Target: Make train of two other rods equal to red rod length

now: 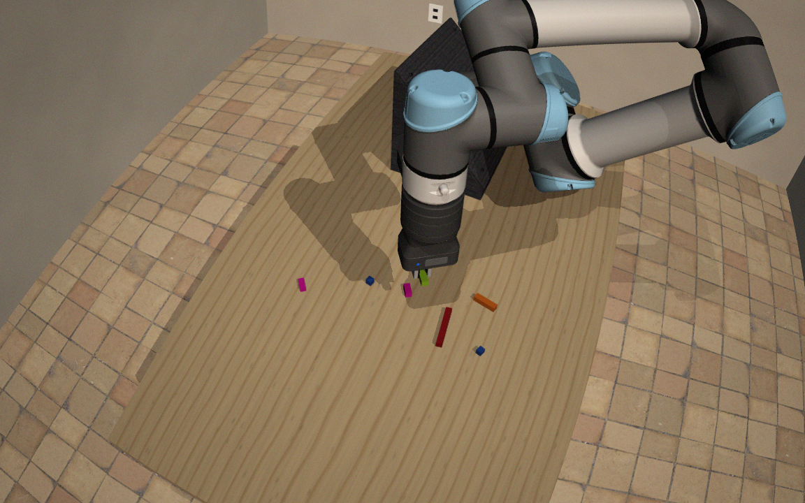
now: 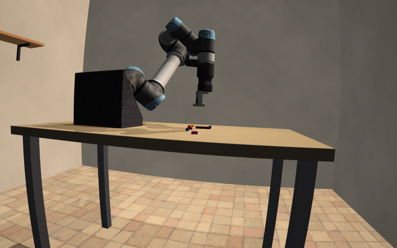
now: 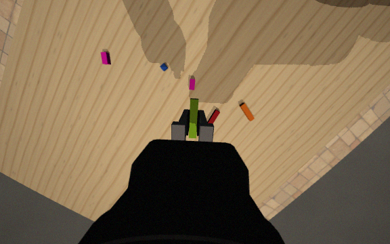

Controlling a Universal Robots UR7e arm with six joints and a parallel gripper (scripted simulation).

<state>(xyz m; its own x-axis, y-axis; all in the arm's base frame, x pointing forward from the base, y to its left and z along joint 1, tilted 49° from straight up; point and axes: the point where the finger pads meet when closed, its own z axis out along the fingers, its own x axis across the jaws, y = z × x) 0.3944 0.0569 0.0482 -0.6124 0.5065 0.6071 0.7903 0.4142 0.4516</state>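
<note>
The red rod is 10 mm ahead of my hand, 50 mm to the left of it and 110 mm below it. From my hand the other things lie so: orange rod (60 mm behind, 90 mm to the left, 110 mm below); then lime rod (10 mm below).
</note>
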